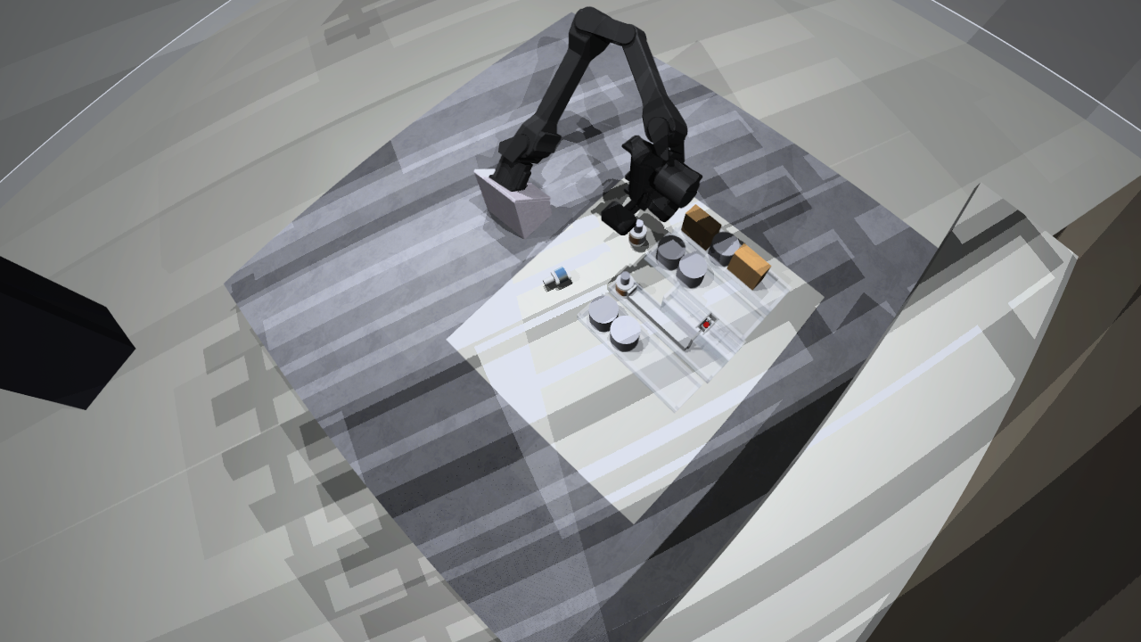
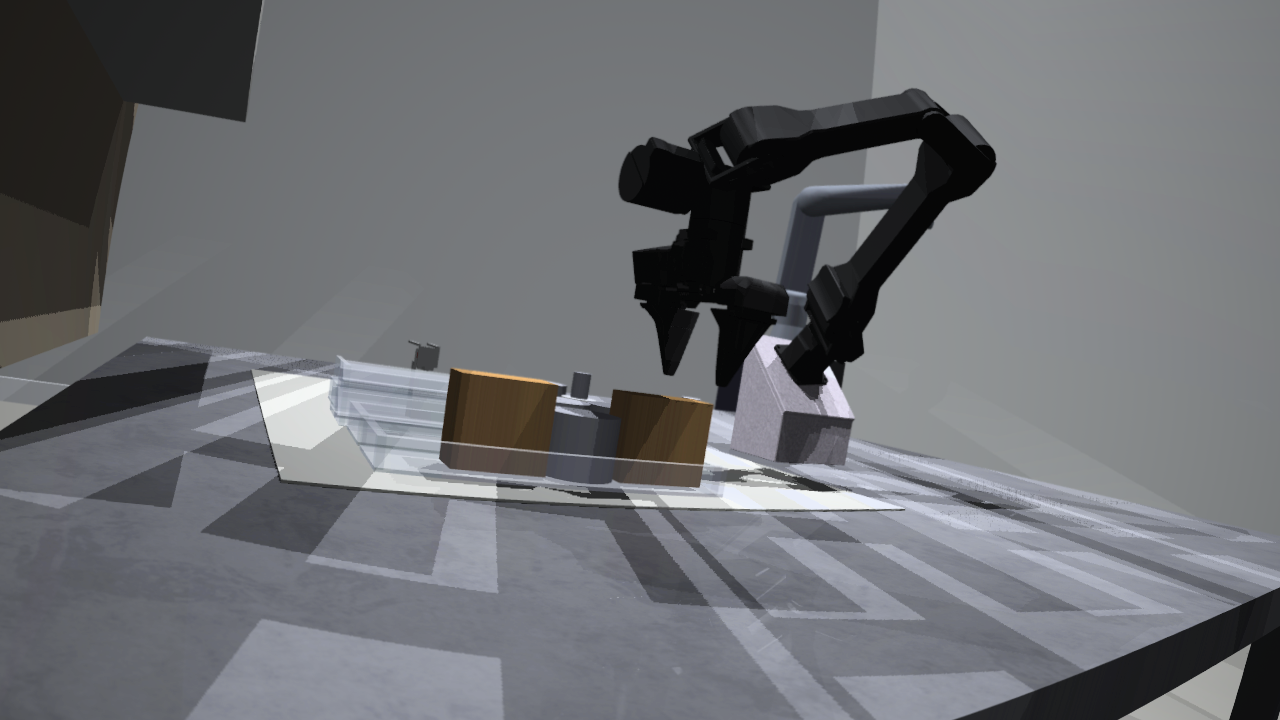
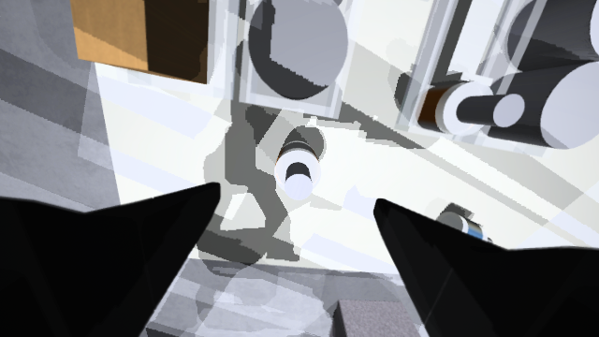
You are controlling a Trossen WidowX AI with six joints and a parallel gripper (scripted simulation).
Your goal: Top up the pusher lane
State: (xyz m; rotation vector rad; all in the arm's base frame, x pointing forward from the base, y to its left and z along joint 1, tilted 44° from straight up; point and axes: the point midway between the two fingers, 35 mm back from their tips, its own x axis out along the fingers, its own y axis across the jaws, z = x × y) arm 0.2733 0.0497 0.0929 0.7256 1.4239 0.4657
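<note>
Right now the small blue-banded jar is 190 mm to the right of my gripper tip, 90 mm behind it and 70 mm below it. From my gripper tip the other things lie so: clear sprung lane (200 mm ahead, 130 mm to the right, 70 mm below); then red marker (230 mm ahead, 120 mm to the right, 20 mm below).
</note>
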